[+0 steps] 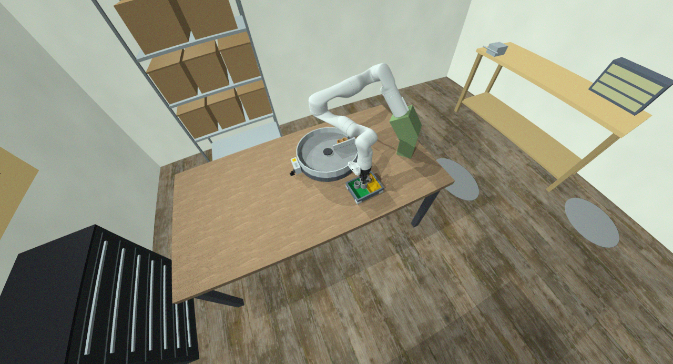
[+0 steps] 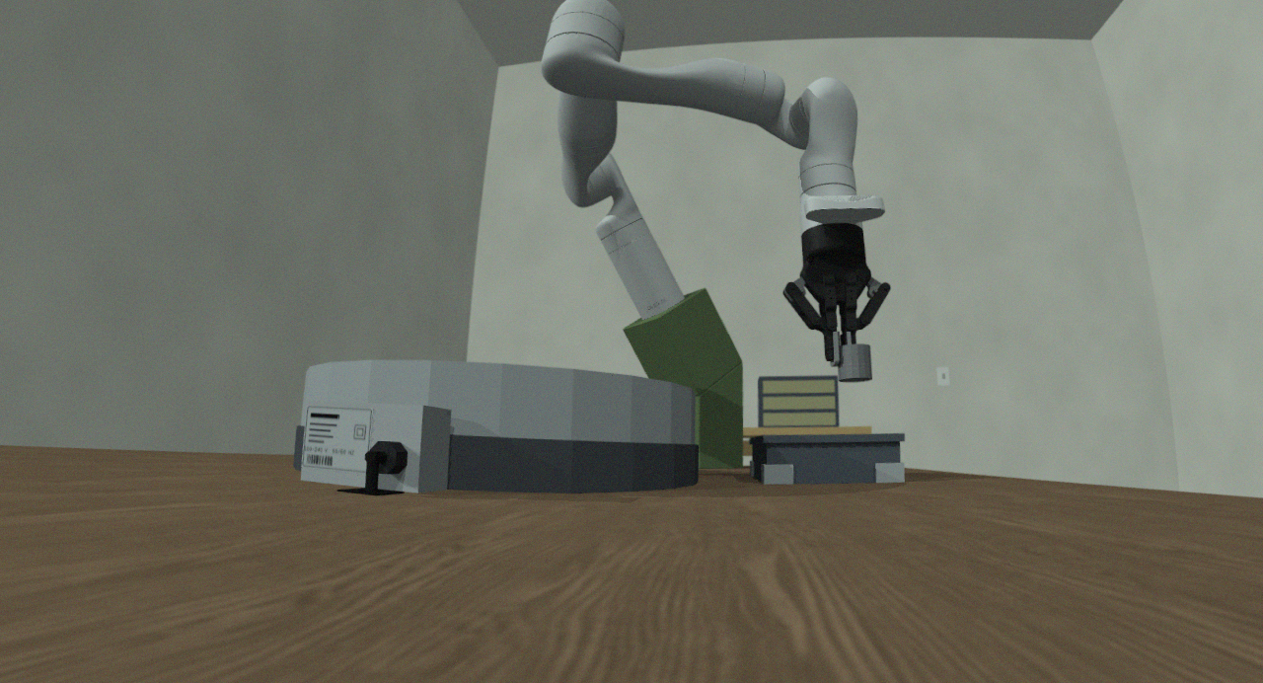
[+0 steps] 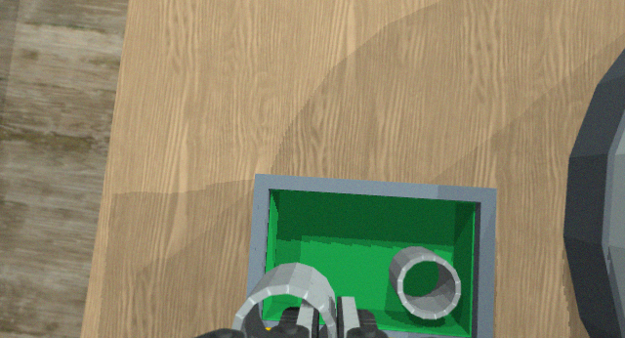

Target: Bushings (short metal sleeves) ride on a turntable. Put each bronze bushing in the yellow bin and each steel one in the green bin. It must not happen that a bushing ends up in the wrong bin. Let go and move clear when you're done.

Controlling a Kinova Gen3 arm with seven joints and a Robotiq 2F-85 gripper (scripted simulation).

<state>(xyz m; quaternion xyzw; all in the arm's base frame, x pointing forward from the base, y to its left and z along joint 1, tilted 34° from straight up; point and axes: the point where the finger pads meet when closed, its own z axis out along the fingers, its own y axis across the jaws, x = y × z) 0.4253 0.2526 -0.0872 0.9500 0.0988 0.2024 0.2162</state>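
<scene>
Right now my hand is 3 cm past the bin tray, 3 cm to the left of it and 12 cm above it. The rest, counted from my hand: grey turntable 7 cm ahead, 37 cm to the right, 10 cm below.
</scene>
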